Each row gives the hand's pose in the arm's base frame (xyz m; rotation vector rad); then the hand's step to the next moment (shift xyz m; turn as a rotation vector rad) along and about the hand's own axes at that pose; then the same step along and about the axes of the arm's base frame.
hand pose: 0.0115 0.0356 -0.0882 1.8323 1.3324 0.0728
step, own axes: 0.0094 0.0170 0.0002 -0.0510 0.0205 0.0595
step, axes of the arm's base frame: 0.0170 0.0062 0.0071 0.0229 -0.0776 -0.0039
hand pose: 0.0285 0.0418 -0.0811 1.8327 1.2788 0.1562
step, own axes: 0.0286 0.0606 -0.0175 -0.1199 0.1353 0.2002
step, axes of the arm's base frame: 0.0464 0.0277 0.0433 0.1475 -0.2253 0.0155
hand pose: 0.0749 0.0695 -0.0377 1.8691 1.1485 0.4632
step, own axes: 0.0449 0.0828 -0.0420 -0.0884 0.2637 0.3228
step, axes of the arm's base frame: 0.0381 0.0423 0.0860 0.3150 -0.2826 0.0497
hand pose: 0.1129 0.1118 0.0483 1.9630 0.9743 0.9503
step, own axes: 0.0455 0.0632 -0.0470 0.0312 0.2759 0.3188
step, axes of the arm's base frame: -0.0003 0.0240 0.0877 0.3678 -0.1850 0.0961
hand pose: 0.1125 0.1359 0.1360 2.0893 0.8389 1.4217
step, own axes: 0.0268 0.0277 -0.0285 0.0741 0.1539 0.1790
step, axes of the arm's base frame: -0.0132 0.0010 0.0461 0.2218 -0.0628 0.0898
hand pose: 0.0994 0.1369 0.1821 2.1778 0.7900 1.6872
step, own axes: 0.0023 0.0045 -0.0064 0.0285 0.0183 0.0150
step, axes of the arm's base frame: -0.0046 -0.0031 0.0060 0.0238 0.0031 0.0283
